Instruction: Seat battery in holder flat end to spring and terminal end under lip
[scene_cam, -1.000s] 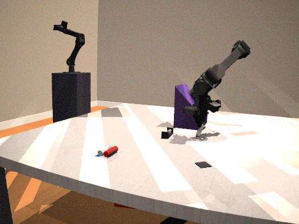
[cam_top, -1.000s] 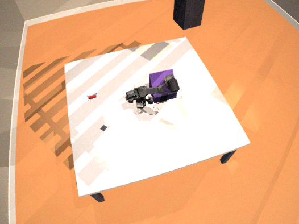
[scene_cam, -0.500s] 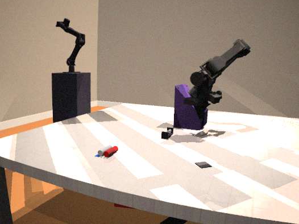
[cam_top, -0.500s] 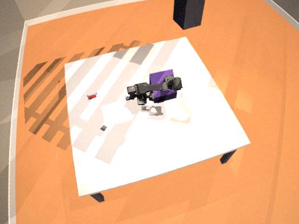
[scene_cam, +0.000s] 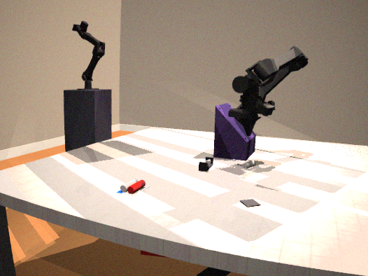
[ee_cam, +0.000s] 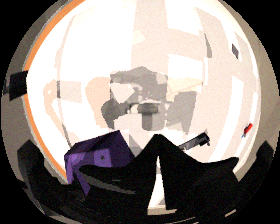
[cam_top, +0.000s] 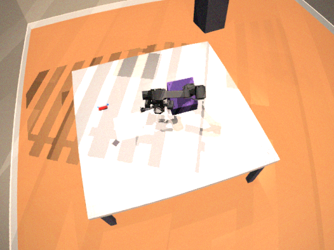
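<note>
Now: gripper tip 11 cm above the grey cylinder, 2 cm past it and 1 cm to the right of it.
</note>
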